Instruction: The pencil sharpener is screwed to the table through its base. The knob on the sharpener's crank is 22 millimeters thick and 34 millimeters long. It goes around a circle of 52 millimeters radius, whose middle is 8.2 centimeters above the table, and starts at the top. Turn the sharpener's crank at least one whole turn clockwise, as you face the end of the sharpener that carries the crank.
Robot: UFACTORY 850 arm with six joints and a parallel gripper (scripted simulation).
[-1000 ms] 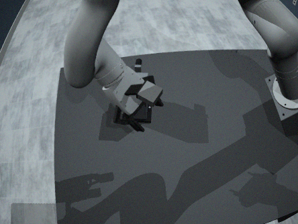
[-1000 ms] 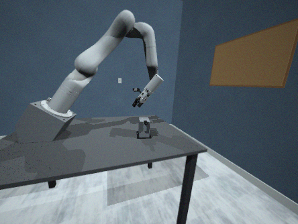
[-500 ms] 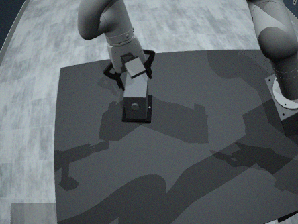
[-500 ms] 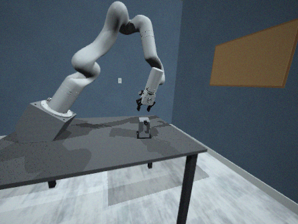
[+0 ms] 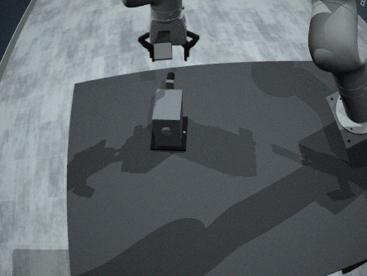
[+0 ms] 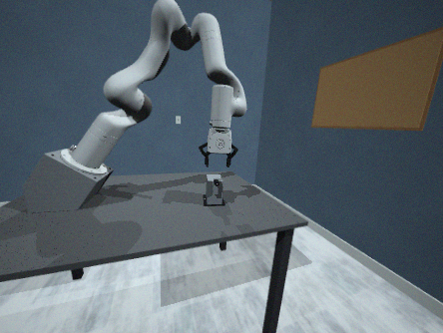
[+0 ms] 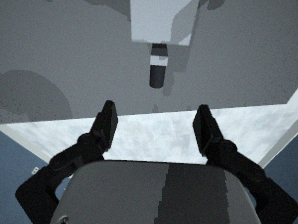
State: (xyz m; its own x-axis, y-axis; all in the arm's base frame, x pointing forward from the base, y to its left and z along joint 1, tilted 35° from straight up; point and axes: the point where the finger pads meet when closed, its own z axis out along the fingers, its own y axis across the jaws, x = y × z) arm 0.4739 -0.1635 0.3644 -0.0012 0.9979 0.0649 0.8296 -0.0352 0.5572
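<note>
Right now my hand is 10 mm to the right of the crank knob and 90 mm above it.
</note>
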